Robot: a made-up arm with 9 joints.
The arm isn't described. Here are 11 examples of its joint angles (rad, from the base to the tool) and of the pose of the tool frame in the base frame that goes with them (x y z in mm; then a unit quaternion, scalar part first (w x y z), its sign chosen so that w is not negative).
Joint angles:
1: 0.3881 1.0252 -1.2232 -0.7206 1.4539 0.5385 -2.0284 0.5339 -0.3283
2: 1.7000 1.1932 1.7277 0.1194 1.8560 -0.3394 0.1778 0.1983 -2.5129
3: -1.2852 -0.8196 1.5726 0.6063 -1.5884 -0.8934 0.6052 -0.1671 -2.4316
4: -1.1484 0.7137 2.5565 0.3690 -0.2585 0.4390 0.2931 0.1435 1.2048
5: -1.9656 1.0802 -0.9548 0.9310 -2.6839 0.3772 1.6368 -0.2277 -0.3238
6: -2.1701 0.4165 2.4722 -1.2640 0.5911 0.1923 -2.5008 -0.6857 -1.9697
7: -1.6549 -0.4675 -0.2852 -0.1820 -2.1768 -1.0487 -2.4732 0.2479 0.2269
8: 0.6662 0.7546 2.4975 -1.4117 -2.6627 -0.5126 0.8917 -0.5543 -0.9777
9: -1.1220 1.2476 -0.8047 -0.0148 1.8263 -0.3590 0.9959 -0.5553 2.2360
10: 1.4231 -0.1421 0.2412 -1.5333 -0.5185 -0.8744 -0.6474 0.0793 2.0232
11: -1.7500 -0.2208 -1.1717 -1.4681 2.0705 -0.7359 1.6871 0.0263 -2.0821
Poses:
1: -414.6 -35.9 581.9 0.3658 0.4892 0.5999 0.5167
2: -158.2 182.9 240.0 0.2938 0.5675 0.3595 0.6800
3: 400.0 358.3 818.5 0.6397 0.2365 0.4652 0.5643
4: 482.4 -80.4 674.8 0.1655 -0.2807 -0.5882 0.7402
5: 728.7 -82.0 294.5 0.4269 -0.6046 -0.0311 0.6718
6: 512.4 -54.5 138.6 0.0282 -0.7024 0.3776 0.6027
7: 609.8 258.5 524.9 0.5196 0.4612 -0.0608 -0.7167
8: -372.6 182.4 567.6 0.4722 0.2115 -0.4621 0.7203
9: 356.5 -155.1 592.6 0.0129 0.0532 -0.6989 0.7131
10: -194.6 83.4 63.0 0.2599 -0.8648 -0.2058 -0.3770
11: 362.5 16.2 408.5 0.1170 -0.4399 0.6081 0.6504
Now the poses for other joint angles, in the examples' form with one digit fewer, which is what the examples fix.
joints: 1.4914 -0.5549 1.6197 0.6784 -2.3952 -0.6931 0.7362 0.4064 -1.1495
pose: -219 351 141 0.389 -0.250 -0.553 0.693
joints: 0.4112 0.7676 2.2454 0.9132 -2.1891 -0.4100 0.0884 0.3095 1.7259
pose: -80 -17 537 0.019 -0.664 -0.740 -0.103
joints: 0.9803 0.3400 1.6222 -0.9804 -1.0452 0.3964 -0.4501 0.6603 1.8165
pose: -353 106 540 0.814 -0.262 0.326 0.402
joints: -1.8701 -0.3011 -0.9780 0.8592 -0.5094 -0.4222 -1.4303 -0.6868 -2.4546
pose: 548 -77 682 0.554 0.528 -0.632 0.122
